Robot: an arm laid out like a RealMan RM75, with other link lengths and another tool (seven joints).
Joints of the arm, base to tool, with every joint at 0 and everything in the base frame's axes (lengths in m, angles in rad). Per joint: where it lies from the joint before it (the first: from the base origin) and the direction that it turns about. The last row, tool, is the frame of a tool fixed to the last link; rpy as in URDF.
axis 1: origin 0 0 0.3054 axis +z
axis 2: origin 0 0 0 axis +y
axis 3: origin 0 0 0.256 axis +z
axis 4: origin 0 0 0 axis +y
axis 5: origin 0 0 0.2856 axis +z
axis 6: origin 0 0 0 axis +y
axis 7: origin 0 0 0.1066 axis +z
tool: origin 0.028 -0.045 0.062 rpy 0 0.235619 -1.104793
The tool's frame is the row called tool.
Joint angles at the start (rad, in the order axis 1, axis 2, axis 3, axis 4, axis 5, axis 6, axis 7):
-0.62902, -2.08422, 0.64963, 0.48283, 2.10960, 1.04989, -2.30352
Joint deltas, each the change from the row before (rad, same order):
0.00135, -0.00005, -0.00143, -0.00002, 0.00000, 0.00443, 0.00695
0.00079, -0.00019, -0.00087, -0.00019, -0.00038, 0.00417, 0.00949
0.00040, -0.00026, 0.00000, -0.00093, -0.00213, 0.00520, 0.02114
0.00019, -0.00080, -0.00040, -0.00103, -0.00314, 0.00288, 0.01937
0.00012, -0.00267, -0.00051, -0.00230, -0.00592, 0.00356, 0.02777
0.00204, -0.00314, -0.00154, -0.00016, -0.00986, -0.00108, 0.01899
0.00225, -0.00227, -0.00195, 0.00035, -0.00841, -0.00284, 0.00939
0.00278, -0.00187, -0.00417, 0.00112, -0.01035, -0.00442, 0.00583
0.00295, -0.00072, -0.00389, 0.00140, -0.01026, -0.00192, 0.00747
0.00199, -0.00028, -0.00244, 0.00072, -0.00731, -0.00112, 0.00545
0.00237, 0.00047, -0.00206, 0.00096, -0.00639, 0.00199, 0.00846
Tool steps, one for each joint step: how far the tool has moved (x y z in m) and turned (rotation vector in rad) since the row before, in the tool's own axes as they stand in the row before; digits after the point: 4 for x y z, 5 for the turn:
-0.0002, -0.0005, -0.0003, -0.00074, -0.00331, 0.00484
-0.0005, -0.0001, -0.0001, -0.00145, -0.00375, 0.00773
-0.0012, 0.0005, 0.0002, -0.00438, -0.00588, 0.01843
-0.0011, 0.0006, 0.0003, -0.00541, -0.00432, 0.01543
-0.0024, 0.0003, 0.0010, -0.00815, -0.00755, 0.02007
-0.0009, 0.0002, 0.0004, -0.01100, -0.00169, 0.00753
0.0001, 0.0000, 0.0000, -0.00864, 0.00160, -0.00067
0.0011, 0.0003, -0.0006, -0.01101, 0.00462, -0.00695
0.0013, 0.0006, -0.0010, -0.01114, 0.00338, -0.00437
0.0009, 0.0005, -0.0007, -0.00766, 0.00216, -0.00270
0.0008, 0.0006, -0.0010, -0.00725, 0.00006, 0.00152

